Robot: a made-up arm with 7 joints. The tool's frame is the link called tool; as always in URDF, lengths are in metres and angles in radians.
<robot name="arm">
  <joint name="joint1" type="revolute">
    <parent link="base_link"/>
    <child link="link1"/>
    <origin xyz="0 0.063 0"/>
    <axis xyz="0 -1 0"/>
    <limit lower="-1.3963" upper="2" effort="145" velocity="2.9"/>
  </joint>
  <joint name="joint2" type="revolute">
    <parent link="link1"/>
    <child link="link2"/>
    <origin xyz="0 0.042 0"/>
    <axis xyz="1 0 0"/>
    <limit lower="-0.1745" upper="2" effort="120" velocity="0.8"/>
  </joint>
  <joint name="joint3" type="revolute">
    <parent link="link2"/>
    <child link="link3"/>
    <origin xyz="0 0 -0.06"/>
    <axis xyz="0 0 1"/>
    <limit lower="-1.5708" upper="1.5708" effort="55" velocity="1.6"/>
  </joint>
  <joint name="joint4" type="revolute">
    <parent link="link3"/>
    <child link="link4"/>
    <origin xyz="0 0 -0.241"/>
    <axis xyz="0 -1 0"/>
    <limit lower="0" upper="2.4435" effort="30" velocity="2.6"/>
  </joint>
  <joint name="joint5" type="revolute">
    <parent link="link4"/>
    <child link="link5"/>
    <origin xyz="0 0 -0.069"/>
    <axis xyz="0 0 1"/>
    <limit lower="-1.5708" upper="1.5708" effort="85" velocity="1.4"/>
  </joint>
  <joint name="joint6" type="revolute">
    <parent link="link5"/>
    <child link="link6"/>
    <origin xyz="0 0 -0.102"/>
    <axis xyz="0 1 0"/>
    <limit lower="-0.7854" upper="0.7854" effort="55" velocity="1.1"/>
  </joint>
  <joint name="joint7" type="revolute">
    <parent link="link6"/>
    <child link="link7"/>
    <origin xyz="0 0 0"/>
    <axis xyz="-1 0 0"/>
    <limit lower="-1.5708" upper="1.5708" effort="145" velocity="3"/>
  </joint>
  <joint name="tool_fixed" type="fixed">
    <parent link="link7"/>
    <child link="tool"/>
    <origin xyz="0 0 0"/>
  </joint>
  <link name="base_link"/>
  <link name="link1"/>
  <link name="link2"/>
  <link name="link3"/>
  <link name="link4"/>
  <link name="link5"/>
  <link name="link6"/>
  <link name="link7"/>
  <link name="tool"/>
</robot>
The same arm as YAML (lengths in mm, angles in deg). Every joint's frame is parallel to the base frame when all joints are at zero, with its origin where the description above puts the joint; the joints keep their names.
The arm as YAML. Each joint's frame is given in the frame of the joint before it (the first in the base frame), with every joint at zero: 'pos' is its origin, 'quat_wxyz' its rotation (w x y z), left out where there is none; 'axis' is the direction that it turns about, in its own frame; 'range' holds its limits. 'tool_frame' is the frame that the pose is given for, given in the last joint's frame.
length_unit: mm
angle_unit: deg
joints:
  - joint: joint1
    pos: [0.0, 63.0, 0.0]
    axis: "-y"
    range: [-80.0, 114.59]
  - joint: joint2
    pos: [0.0, 42.0, 0.0]
    axis: "+x"
    range: [-10.0, 114.59]
  - joint: joint3
    pos: [0.0, 0.0, -60.0]
    axis: "+z"
    range: [-90.0, 90.0]
  - joint: joint4
    pos: [0.0, 0.0, -241.0]
    axis: "-y"
    range: [0.0, 140.0]
  - joint: joint5
    pos: [0.0, 0.0, -69.0]
    axis: "+z"
    range: [-90.0, 90.0]
  - joint: joint6
    pos: [0.0, 0.0, -102.0]
    axis: "+y"
    range: [-45.0, 45.0]
  - joint: joint7
    pos: [0.0, 0.0, 0.0]
    axis: "-x"
    range: [-90.0, 90.0]
tool_frame:
  pos: [0.0, 0.0, 0.0]

